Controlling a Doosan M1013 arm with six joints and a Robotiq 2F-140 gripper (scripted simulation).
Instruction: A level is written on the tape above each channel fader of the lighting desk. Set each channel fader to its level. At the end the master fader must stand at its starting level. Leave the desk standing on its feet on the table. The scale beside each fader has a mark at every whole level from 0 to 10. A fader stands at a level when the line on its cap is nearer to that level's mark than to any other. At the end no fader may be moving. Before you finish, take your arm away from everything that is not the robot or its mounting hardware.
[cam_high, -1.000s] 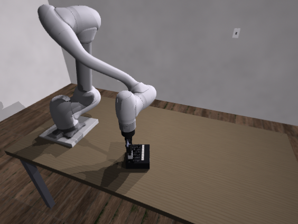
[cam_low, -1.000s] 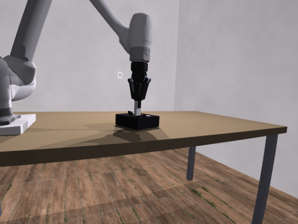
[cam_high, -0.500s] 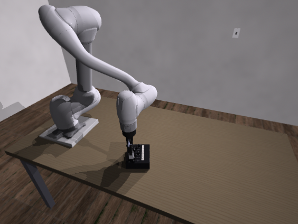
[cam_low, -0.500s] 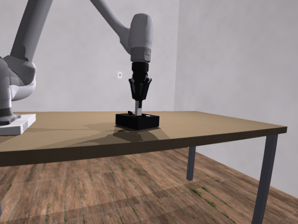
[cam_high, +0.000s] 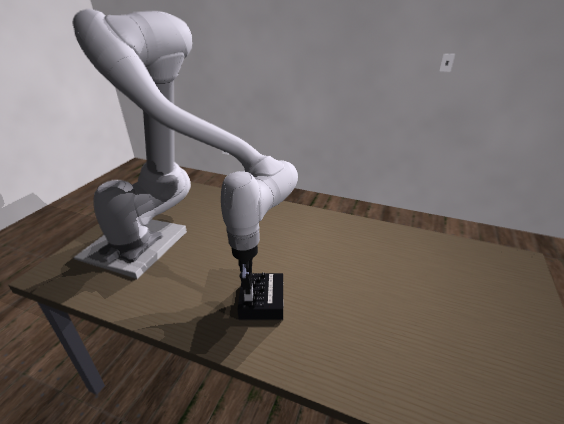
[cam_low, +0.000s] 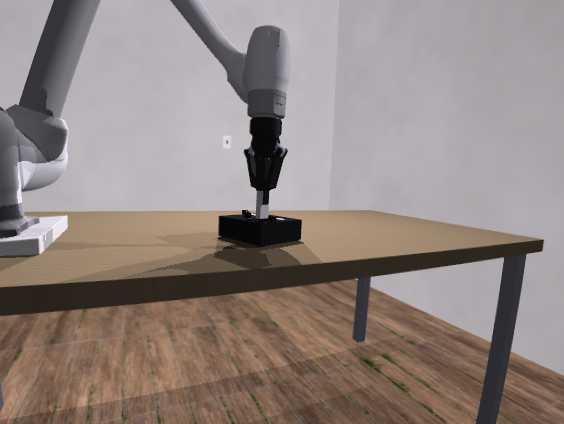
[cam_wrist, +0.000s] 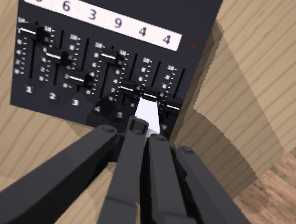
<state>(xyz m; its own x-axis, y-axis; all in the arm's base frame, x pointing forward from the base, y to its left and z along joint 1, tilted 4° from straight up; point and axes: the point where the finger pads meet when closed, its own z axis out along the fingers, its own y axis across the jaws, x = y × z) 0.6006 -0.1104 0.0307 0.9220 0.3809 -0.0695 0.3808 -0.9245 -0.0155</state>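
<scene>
Right now the channel 6 fader cap is 3 cm below my hand, 2 cm ahead of it and 1 cm to the left of it. The rest, counted from my hand: channel 5 fader cap 3 cm to the left, 3 cm below, 1 cm ahead; then master fader cap 3 cm below, 2 cm to the right, 2 cm ahead; then channel 4 fader cap 6 cm to the left, 3 cm below, 2 cm ahead.
</scene>
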